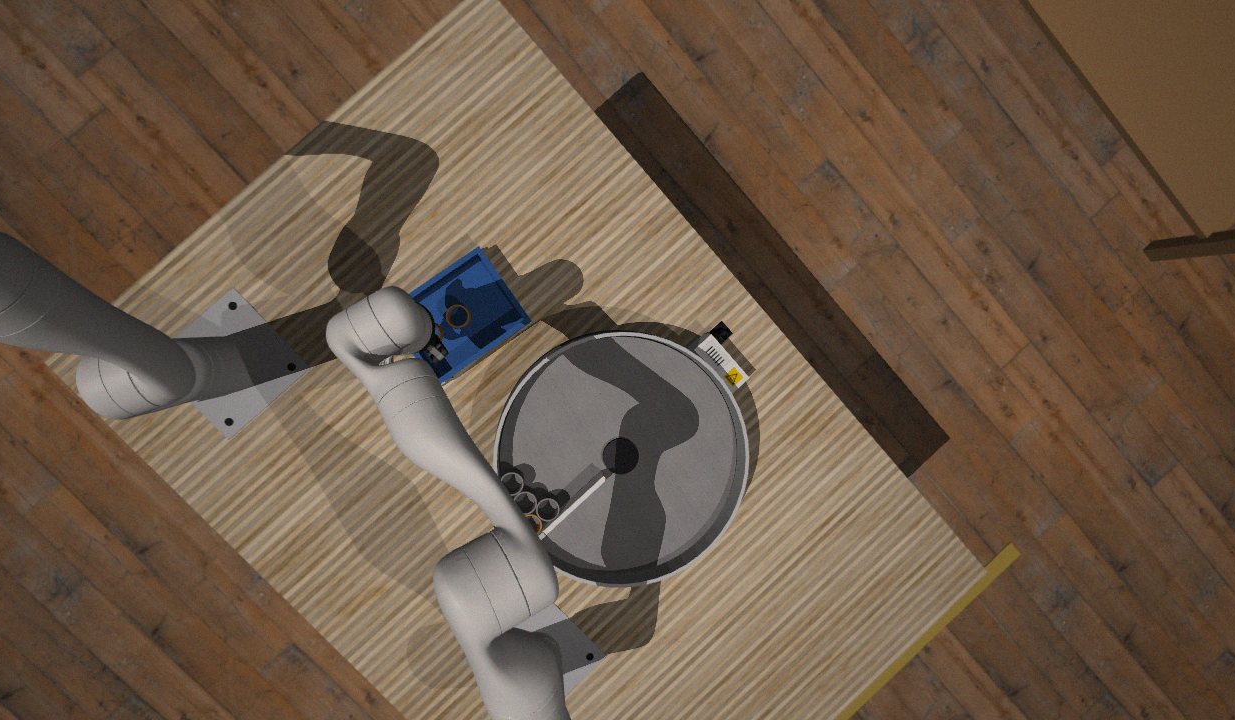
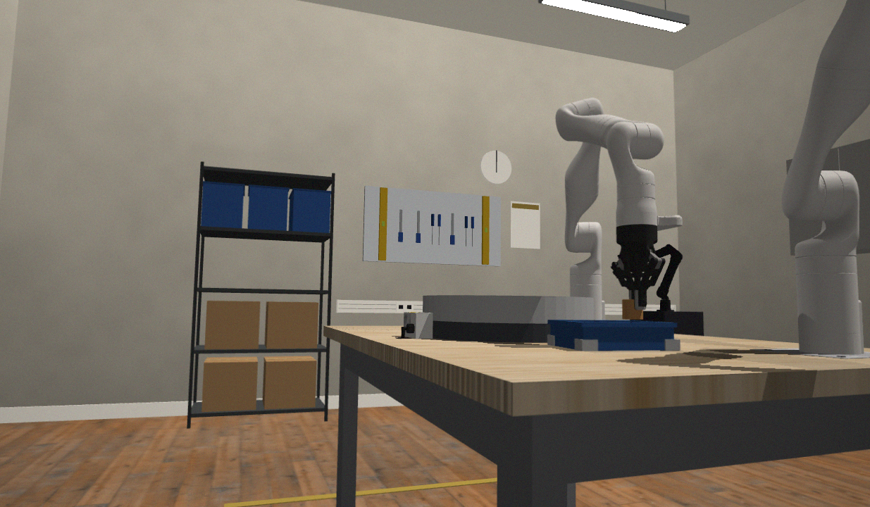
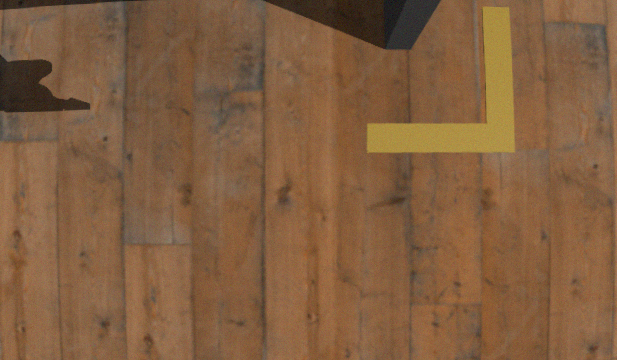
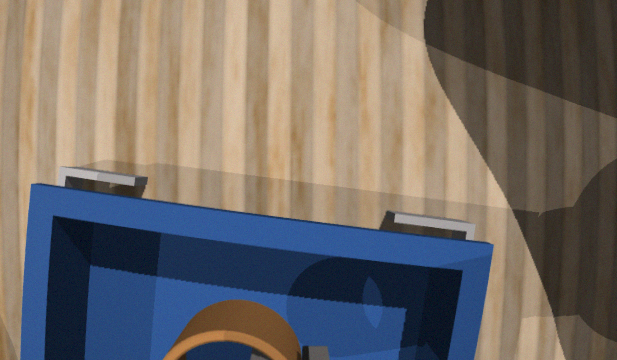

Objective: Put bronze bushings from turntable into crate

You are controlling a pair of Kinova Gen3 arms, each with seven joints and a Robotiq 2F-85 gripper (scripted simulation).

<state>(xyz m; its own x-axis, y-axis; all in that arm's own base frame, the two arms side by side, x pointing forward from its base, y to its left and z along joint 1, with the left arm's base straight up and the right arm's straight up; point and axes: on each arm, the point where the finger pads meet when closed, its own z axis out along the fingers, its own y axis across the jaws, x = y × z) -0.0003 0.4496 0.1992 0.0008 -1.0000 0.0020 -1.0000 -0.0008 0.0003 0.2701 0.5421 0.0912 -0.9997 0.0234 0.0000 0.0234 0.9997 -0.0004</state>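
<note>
The blue crate lies 70 mm below my right hand, 50 mm ahead of it and 20 mm to the right of it. Also, from my right hand: round grey turntable (380 mm to the right, 80 mm ahead, 40 mm below).
</note>
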